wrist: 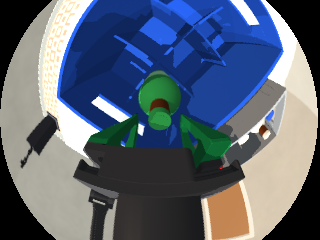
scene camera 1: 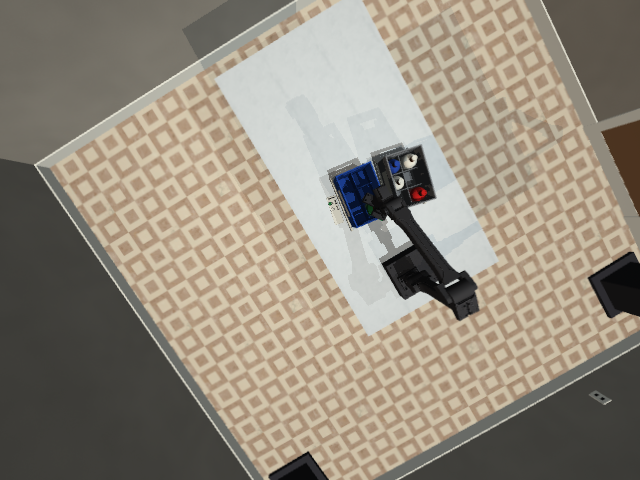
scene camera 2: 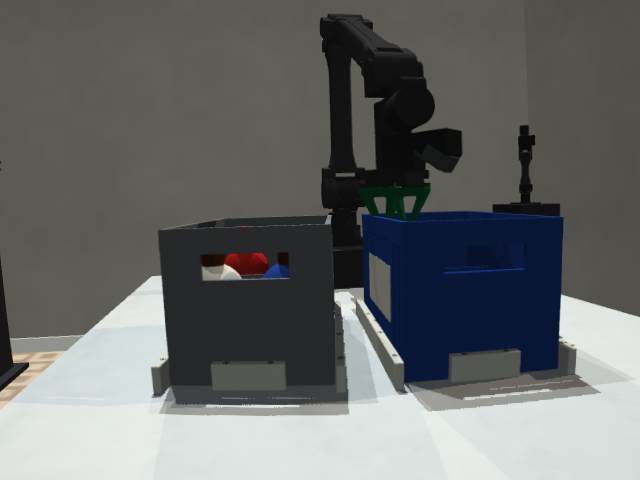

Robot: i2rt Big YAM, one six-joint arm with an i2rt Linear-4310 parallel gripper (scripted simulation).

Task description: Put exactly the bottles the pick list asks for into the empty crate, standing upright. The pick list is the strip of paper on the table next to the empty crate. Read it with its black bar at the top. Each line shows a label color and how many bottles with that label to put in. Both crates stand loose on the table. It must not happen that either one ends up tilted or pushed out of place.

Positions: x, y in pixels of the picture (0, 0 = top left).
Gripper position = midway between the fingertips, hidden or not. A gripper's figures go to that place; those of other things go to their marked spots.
Scene:
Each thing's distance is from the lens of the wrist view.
gripper (wrist: 159, 118): 0.13 m
green-labelled bottle (wrist: 159, 92): 0.13 m
blue crate (wrist: 221, 74): 0.18 m
grey crate (wrist: 252, 113): 0.20 m
The marked spots on the green-labelled bottle and the grey crate are 0.16 m apart.

